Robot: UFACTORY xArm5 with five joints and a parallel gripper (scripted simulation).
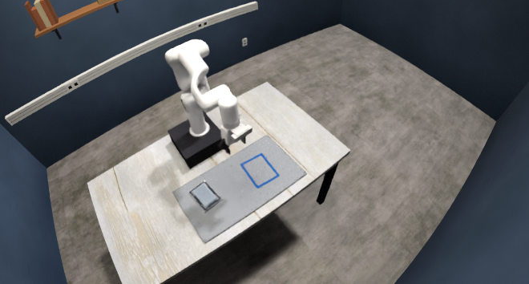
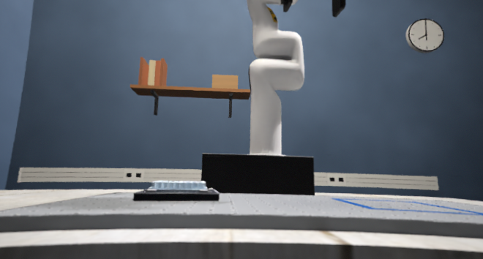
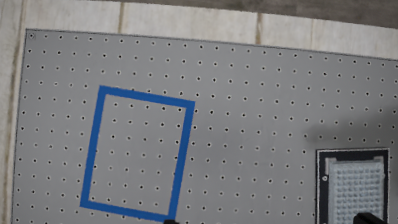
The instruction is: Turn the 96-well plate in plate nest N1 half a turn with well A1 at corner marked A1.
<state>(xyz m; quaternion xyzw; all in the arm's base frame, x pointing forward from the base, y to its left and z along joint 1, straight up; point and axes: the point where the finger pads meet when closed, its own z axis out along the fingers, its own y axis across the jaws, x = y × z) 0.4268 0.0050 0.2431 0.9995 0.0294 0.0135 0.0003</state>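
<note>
The 96-well plate lies 60 mm behind my hand, 220 mm to the right of it and 320 mm below it. From my hand the other things lie so: black plate nest 60 mm behind, 220 mm to the right, 330 mm below.
</note>
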